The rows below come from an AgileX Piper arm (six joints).
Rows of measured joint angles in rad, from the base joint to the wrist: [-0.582, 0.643, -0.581, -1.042, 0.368, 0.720]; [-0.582, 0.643, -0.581, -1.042, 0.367, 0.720]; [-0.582, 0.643, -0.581, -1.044, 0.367, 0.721]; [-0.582, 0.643, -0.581, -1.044, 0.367, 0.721]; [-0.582, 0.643, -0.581, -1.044, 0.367, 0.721]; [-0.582, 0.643, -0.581, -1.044, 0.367, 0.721]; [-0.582, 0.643, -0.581, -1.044, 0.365, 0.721]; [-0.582, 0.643, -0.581, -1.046, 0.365, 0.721]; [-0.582, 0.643, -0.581, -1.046, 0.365, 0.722]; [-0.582, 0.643, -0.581, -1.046, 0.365, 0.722]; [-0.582, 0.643, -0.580, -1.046, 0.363, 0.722]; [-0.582, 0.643, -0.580, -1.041, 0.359, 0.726]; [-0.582, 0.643, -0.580, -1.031, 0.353, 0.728]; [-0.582, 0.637, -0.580, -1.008, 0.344, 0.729]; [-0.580, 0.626, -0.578, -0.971, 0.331, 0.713]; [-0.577, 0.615, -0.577, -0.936, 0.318, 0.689]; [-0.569, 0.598, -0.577, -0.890, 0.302, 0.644]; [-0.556, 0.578, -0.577, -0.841, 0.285, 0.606]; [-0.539, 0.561, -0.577, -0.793, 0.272, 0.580]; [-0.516, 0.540, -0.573, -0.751, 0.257, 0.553]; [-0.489, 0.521, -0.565, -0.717, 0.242, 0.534]
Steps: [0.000, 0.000, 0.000, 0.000, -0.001, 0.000]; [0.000, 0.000, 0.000, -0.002, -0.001, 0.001]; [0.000, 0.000, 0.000, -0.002, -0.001, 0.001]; [0.000, 0.000, 0.000, -0.002, -0.001, 0.001]; [0.000, 0.000, 0.000, -0.002, -0.001, 0.001]; [0.000, 0.000, 0.000, -0.002, -0.003, 0.001]; [0.000, 0.000, 0.000, -0.004, -0.003, 0.001]; [0.000, 0.000, 0.000, -0.004, -0.003, 0.002]; [0.000, 0.000, 0.000, -0.004, -0.003, 0.002]; [0.000, 0.000, 0.001, -0.004, -0.005, 0.002]; [0.000, 0.000, 0.001, 0.001, -0.009, 0.006]; [0.000, 0.000, 0.001, 0.011, -0.015, 0.008]; [0.000, -0.006, 0.001, 0.034, -0.024, 0.009]; [0.002, -0.017, 0.003, 0.071, -0.037, -0.007]; [0.005, -0.028, 0.004, 0.106, -0.050, -0.031]; [0.013, -0.045, 0.004, 0.152, -0.066, -0.076]; [0.026, -0.065, 0.004, 0.201, -0.083, -0.114]; [0.043, -0.082, 0.004, 0.249, -0.096, -0.140]; [0.066, -0.103, 0.008, 0.291, -0.111, -0.167]; [0.093, -0.122, 0.016, 0.325, -0.126, -0.186]
